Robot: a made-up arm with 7 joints. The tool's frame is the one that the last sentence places. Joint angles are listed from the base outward.
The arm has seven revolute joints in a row. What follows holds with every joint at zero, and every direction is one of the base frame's.
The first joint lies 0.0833 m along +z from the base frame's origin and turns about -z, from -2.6 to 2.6 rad.
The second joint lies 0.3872 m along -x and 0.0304 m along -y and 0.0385 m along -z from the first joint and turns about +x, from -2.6 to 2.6 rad.
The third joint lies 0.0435 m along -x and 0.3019 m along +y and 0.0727 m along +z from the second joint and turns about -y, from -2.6 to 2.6 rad.
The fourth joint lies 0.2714 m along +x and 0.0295 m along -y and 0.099 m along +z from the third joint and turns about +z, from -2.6 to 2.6 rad.
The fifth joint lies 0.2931 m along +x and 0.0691 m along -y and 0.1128 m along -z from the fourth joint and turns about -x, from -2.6 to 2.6 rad.
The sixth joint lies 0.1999 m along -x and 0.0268 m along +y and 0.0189 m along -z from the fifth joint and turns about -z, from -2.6 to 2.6 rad.
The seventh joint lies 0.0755 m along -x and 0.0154 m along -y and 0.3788 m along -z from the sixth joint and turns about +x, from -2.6 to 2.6 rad.
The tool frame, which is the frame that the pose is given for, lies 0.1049 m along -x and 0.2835 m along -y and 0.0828 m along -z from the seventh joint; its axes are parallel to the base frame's.
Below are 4 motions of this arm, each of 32 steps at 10 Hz.
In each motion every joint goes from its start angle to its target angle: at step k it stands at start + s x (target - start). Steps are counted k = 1, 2, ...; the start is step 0. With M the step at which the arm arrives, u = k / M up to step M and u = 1 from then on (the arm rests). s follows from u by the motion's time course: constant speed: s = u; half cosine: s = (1 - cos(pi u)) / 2; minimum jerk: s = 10 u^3 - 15 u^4 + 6 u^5.
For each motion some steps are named. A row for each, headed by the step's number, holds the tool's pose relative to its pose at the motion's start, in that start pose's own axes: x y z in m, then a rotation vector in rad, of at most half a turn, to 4 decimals.
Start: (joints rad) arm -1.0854 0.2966 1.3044 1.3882 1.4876 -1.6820 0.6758
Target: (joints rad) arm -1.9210 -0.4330 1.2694 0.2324 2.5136 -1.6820 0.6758
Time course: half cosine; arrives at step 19
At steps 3, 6, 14, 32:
3: -0.0339 0.0236 -0.0055 0.0170 0.0092 -0.0479
6: -0.1229 0.1047 -0.0231 0.0726 0.0380 -0.1729
14: -0.3570 0.5575 -0.1147 0.3653 0.1844 -0.5356
32: -0.3846 0.6999 -0.1434 0.4609 0.2322 -0.6024

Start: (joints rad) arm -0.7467 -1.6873 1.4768 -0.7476 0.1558 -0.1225 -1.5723
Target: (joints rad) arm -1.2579 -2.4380 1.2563 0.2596 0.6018 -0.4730 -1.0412
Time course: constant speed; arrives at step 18
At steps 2, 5, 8, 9, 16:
2: -0.0092 0.0029 -0.0458 0.0064 -0.2249 -0.0569
5: 0.0006 0.0011 -0.0961 -0.0129 -0.5577 -0.1357
8: 0.0256 -0.0132 -0.1152 -0.0722 -0.8811 -0.2023
9: 0.0343 -0.0212 -0.1135 -0.1019 -0.9858 -0.2210
16: 0.0348 -0.0993 0.0058 -0.4631 -1.6457 -0.2883

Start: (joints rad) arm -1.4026 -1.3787 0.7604 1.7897 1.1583 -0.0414 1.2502
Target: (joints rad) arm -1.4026 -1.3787 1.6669 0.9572 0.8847 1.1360 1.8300
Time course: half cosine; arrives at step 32
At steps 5, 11, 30, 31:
5: -0.0396 0.0061 0.0194 -0.0018 -0.0617 -0.0710
11: -0.1458 0.0402 0.0857 -0.0395 -0.3233 -0.2751
30: -0.1899 0.1479 0.4237 -0.4932 -1.5632 -0.2024
31: -0.1891 0.1493 0.4289 -0.4995 -1.5754 -0.1942

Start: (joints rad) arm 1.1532 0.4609 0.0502 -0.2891 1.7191 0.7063 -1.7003
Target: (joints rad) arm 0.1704 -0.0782 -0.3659 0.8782 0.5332 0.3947 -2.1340
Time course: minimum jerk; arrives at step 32
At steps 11, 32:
11: 0.0009 0.0316 0.0728 0.2846 -0.1652 -0.3308
32: -0.0723 0.2462 0.1945 0.6678 -1.2914 -1.6547

